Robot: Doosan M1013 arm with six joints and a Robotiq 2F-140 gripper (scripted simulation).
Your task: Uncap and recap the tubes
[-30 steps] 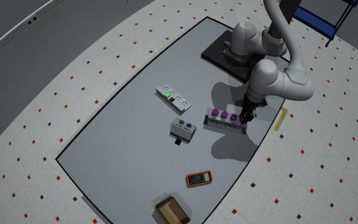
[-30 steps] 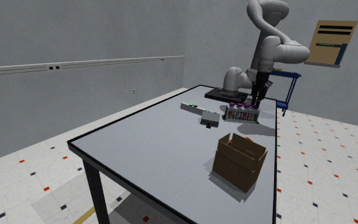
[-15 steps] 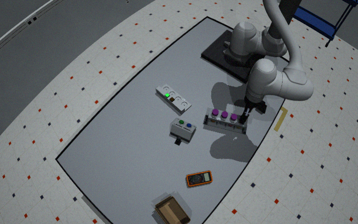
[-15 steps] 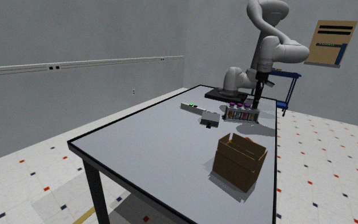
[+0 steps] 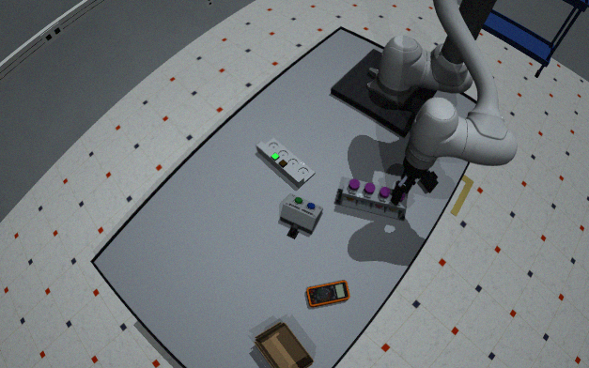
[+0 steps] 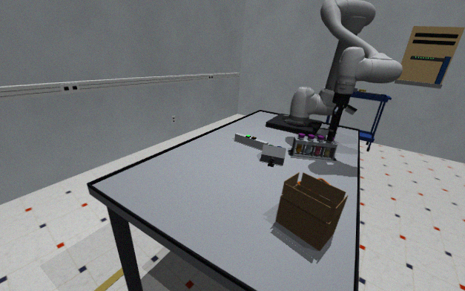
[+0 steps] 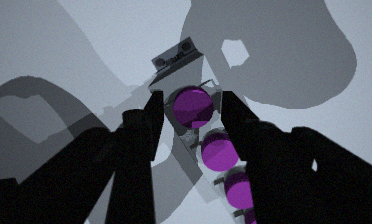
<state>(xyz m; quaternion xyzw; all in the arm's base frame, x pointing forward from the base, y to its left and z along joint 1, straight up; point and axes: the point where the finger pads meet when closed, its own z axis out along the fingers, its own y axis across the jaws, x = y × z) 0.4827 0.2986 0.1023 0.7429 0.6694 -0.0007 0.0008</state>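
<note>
My gripper is now 9 cm to the left of the purple cap, 4 cm short of it and 3 cm above it. Round my hand: green key: 26 cm to the right, 20 cm ahead, 7 cm below; blue key: 22 cm to the right, 19 cm ahead, 7 cm below; key housing: 24 cm to the right, 21 cm ahead, 9 cm below.
</note>
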